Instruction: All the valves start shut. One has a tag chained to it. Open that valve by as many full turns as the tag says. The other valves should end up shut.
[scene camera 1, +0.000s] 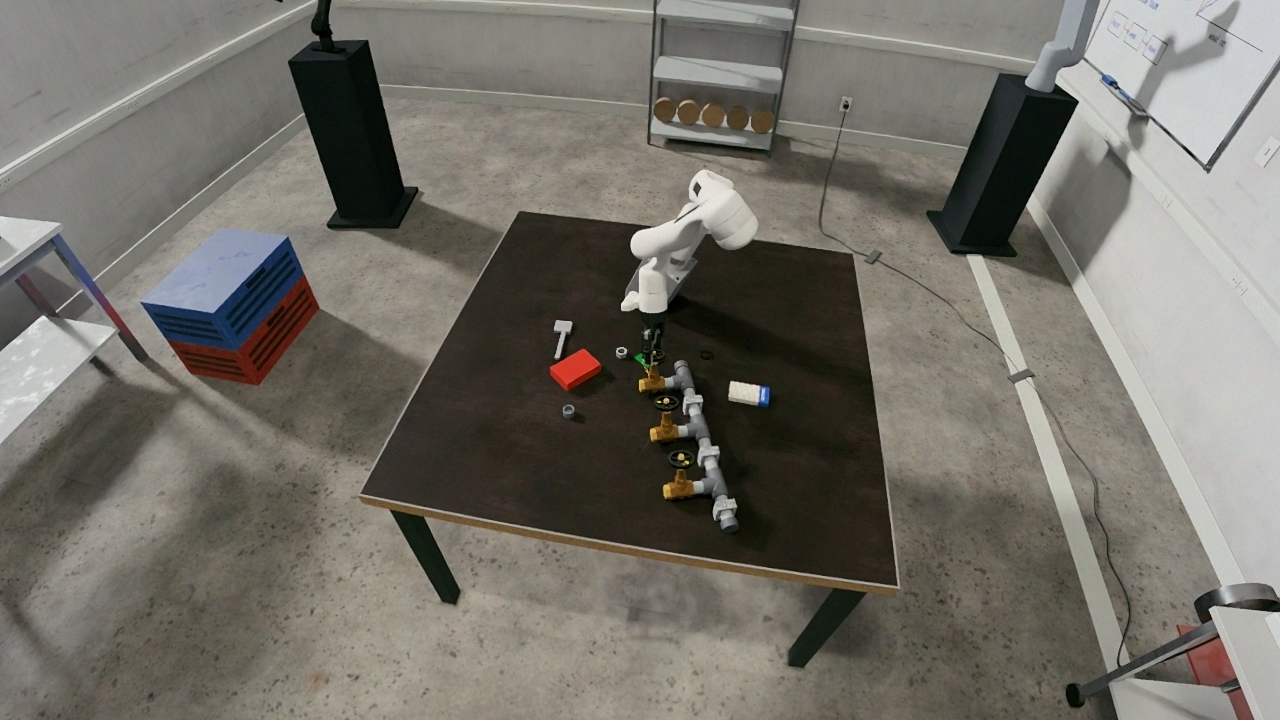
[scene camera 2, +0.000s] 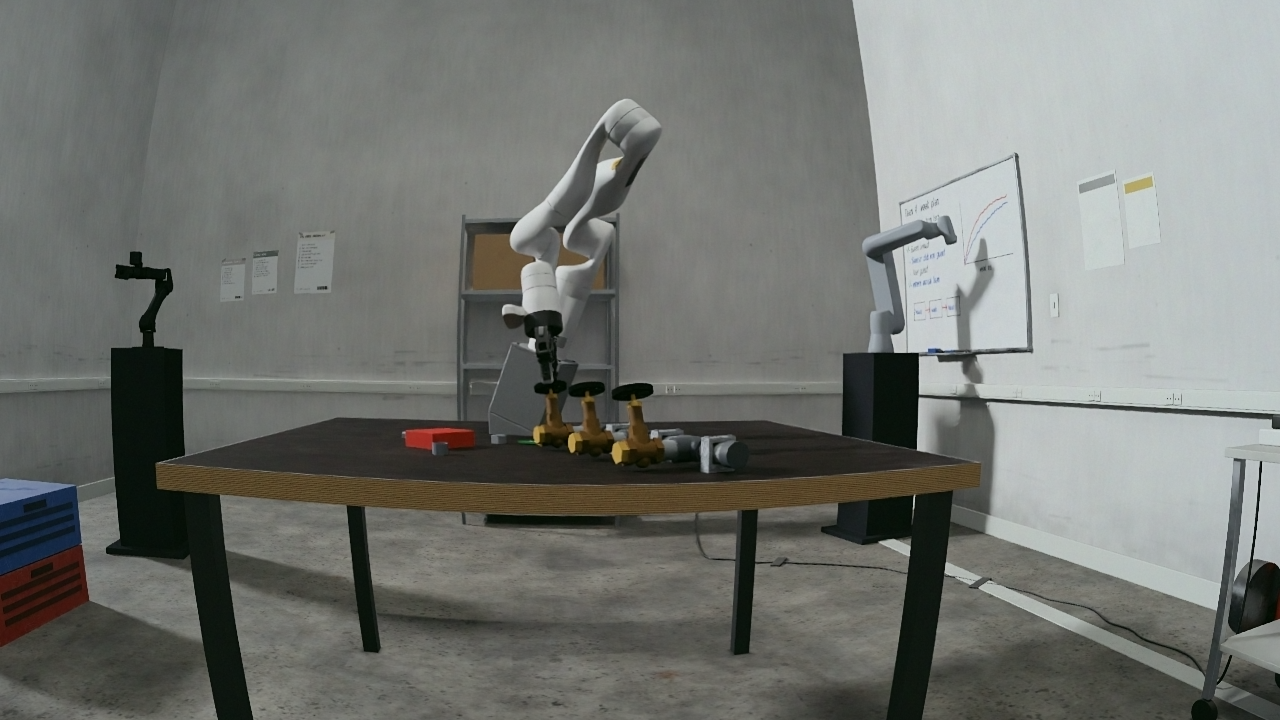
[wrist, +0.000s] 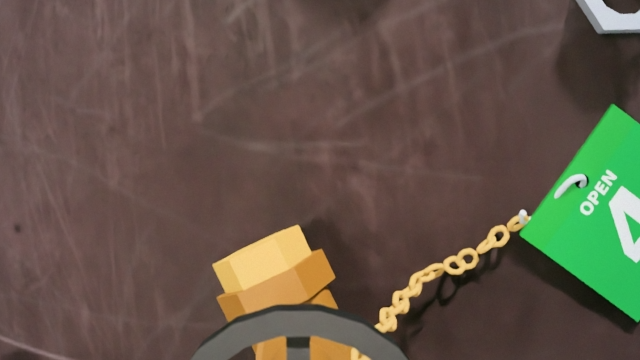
In view: my gripper (scene camera 2: 550, 390), a red block (scene camera 1: 572, 371) and a white-and-blue box (scene camera 1: 739, 392).
My gripper shows as well in scene camera 1 (scene camera 1: 653, 357). The wrist view does not show the red block: it is out of frame. The wrist view does not show the white-and-blue box: it is out of frame.
